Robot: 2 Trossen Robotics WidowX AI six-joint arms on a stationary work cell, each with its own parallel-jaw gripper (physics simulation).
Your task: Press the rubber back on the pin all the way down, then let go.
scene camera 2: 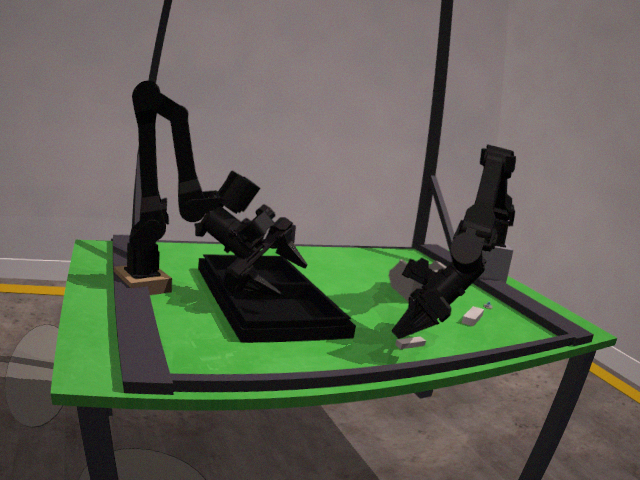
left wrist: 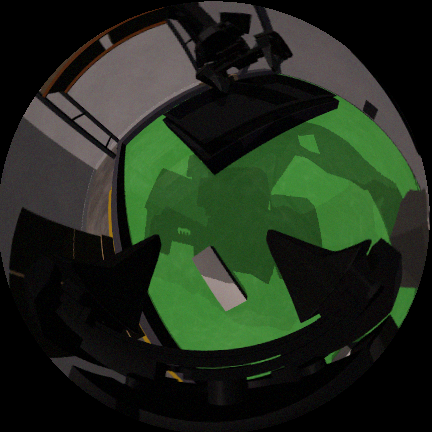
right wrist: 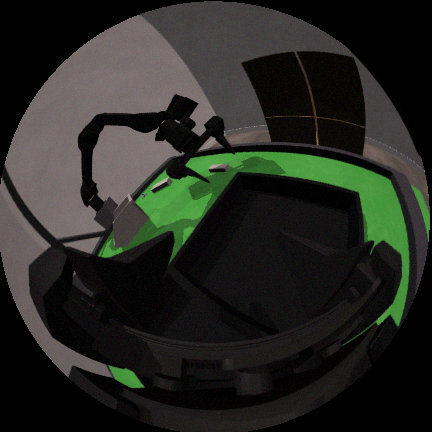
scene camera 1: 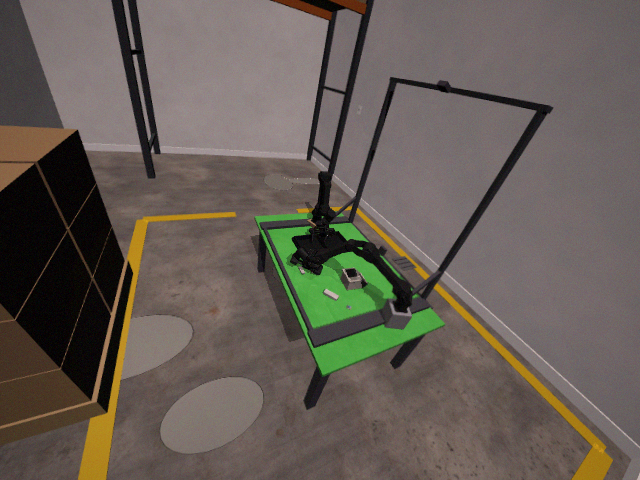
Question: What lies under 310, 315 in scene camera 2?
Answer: A black tray.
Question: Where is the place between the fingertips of my left gripper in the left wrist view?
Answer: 213, 237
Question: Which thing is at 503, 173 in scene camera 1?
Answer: A black frame post.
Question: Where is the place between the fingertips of my left gripper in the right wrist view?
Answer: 221, 167
